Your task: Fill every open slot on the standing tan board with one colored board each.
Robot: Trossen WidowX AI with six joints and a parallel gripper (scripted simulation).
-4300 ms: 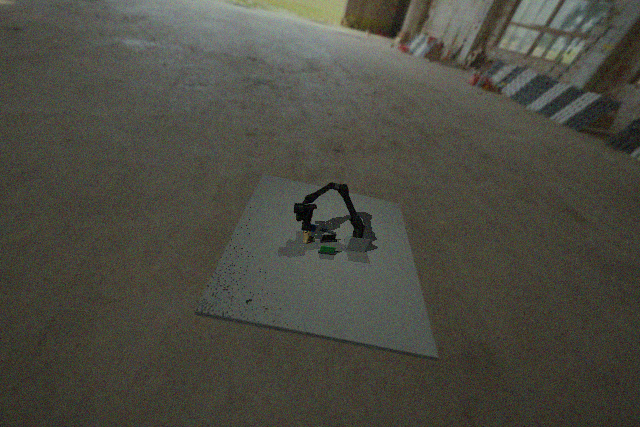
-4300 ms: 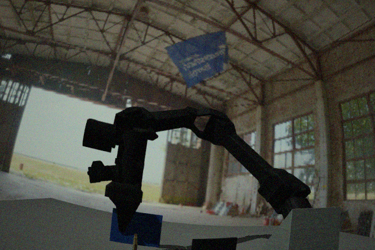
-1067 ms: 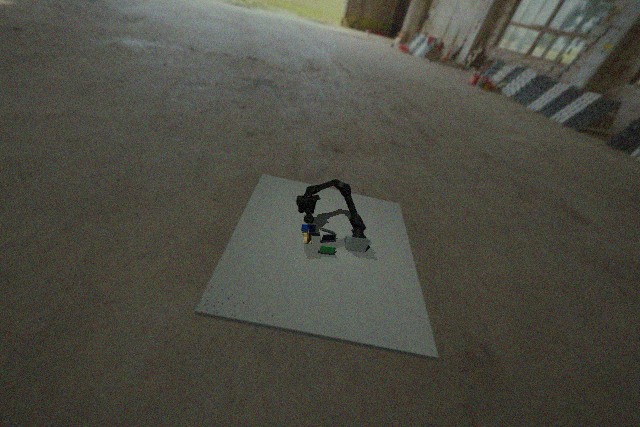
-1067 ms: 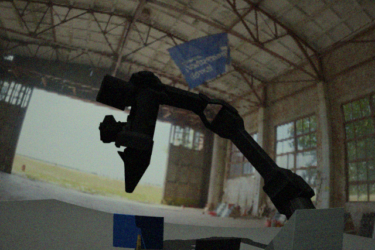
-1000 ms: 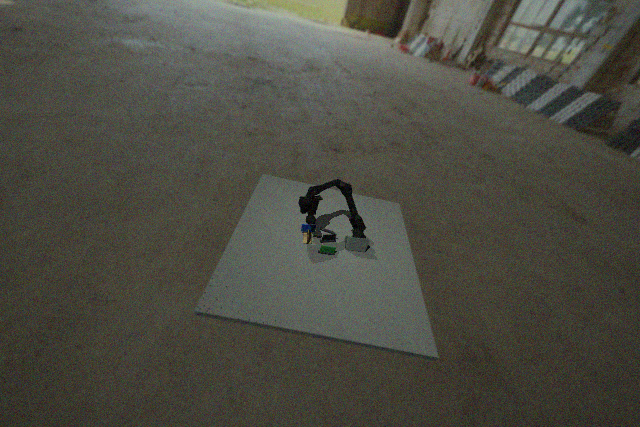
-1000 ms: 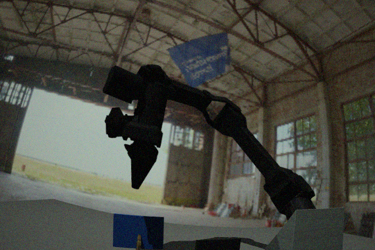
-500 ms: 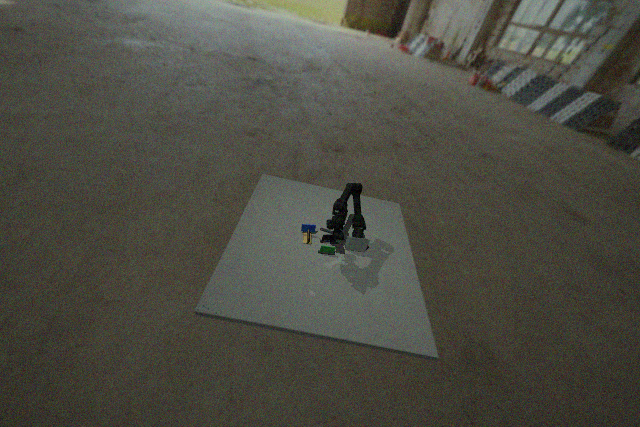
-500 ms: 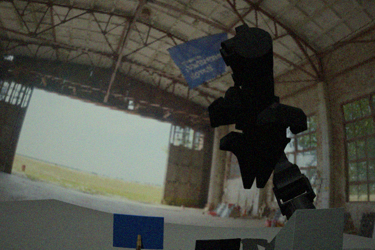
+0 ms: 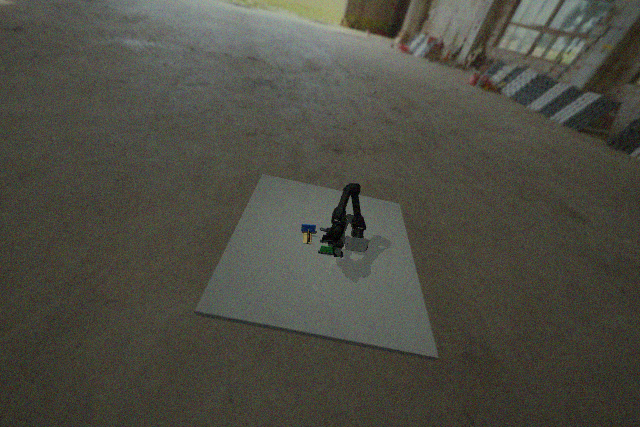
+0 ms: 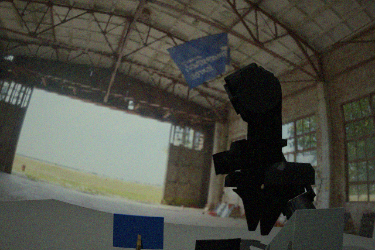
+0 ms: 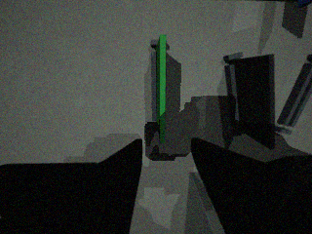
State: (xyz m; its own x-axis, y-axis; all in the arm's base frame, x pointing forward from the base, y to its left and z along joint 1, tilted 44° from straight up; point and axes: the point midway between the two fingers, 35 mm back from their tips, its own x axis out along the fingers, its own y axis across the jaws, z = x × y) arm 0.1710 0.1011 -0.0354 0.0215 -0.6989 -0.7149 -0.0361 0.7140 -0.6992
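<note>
My gripper tip is 30 mm short of the green board and 80 mm above it. From my gripper tip the other things lie so: tan board 180 mm ahead, 120 mm to the right, 80 mm below; then dark flat piece 20 mm ahead, 110 mm to the right, 80 mm below; then blue board 180 mm ahead, 140 mm to the right, 50 mm below.
</note>
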